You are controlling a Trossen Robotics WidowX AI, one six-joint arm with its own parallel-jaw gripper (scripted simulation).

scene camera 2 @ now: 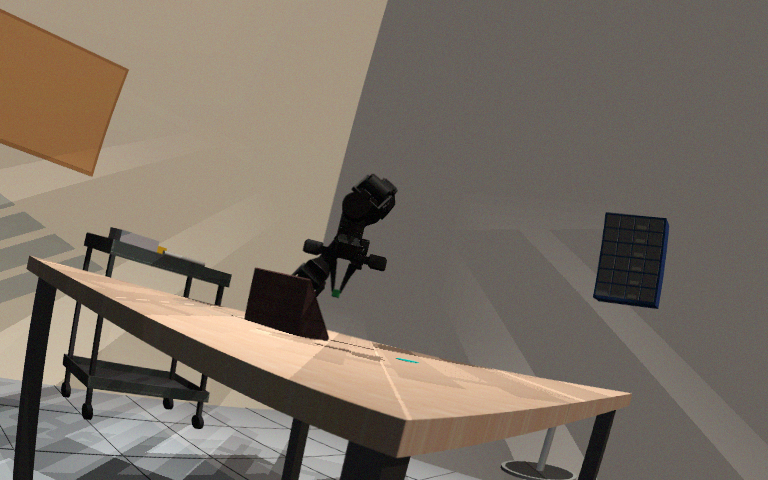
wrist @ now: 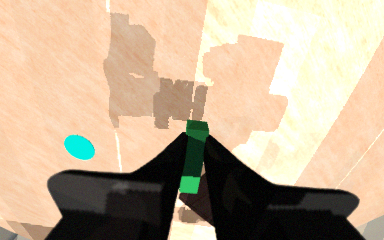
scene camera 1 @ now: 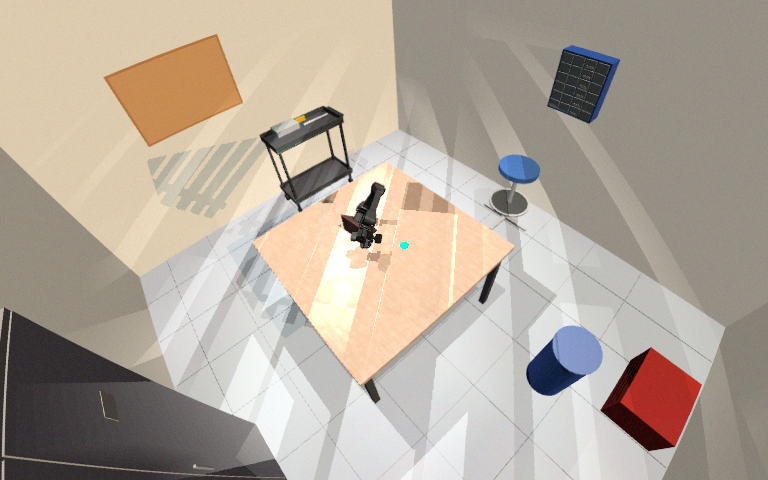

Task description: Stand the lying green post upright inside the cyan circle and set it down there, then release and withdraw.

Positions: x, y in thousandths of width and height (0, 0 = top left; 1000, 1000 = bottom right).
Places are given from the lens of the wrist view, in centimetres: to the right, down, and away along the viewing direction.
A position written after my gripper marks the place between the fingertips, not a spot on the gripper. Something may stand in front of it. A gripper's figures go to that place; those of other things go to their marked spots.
my gripper (wrist: 509, 577): 0, 1, 11
green post (wrist: 514, 548): 0, 1, 10
